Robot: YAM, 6 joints.
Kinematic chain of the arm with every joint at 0, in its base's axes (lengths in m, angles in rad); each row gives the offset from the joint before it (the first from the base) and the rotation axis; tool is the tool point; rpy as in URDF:
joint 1: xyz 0 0 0.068 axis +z
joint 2: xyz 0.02 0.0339 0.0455 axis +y
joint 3: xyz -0.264 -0.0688 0 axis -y
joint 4: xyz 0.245 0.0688 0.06 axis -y
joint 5: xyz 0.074 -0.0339 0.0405 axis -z
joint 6: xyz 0.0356 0 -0.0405 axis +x
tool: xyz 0 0 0 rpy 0 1.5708 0
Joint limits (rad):
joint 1: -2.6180..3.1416
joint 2: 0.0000..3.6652
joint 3: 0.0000..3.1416
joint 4: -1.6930..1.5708
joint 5: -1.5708..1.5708
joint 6: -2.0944..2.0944
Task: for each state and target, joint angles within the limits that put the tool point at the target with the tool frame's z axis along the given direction. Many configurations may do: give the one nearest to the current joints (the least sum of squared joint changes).
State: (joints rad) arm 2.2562 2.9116 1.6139 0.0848 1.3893 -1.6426
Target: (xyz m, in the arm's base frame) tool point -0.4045 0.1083 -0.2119 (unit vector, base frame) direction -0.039 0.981 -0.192
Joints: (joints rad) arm 2.9615 3.2457 1.7245 0.7901 1.2792 -1.6426
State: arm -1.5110 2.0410 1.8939 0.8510 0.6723 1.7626
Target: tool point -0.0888 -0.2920 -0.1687 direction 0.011 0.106 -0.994
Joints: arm -1.8637 2.8526 1.2155 -0.0386 0.0201 1.7626
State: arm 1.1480 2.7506 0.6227 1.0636 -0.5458 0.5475
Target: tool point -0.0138 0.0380 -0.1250 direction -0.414 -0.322 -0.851
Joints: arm 1.5517 3.1270 0.3482 0.8382 -0.4202 0.5475
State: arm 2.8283 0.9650 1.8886 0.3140 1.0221 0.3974
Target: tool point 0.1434 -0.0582 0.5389 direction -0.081 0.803 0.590
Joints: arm 2.6061 0.3677 1.6603 -0.4041 0.7068 0.3974
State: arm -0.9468 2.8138 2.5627 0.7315 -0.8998 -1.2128
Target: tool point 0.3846 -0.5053 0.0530 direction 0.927 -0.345 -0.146
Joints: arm -0.9513 3.1422 2.7341 0.2317 -0.5878 -1.2128
